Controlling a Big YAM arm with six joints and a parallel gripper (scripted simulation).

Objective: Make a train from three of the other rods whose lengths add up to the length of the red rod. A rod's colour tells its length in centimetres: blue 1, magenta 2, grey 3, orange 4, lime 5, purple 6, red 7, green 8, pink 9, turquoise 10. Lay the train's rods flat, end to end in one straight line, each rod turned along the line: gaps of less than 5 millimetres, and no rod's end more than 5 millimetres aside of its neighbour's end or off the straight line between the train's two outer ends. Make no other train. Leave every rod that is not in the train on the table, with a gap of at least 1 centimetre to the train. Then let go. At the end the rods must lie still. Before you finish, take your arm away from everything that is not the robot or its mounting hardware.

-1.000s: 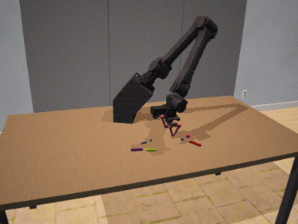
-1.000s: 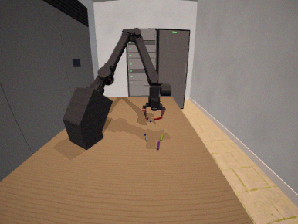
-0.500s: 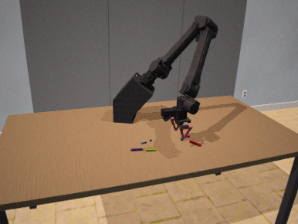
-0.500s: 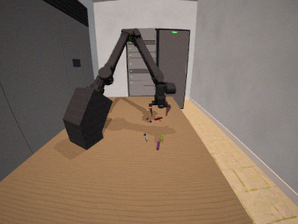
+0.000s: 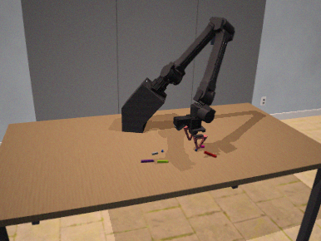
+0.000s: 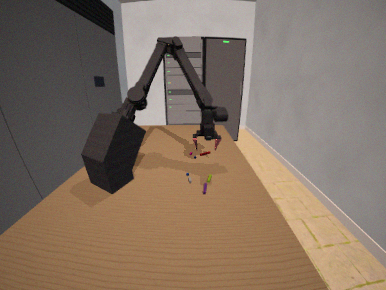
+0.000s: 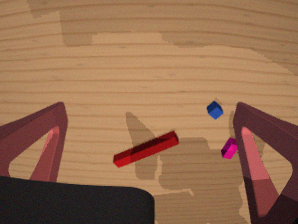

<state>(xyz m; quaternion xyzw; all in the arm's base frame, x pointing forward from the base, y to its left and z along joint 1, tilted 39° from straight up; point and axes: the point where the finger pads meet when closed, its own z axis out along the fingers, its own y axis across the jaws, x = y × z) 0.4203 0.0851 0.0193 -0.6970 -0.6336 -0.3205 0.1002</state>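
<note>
Now: the magenta rod 8 cm behind my hand, 9 cm to the left of it and 8 cm below it. The rest, counted from my hand: grey rod (8 cm behind, 17 cm to the right, 8 cm below); then red rod (10 cm to the left, 8 cm below); then lime rod (1 cm ahead, 16 cm to the right, 8 cm below).
</note>
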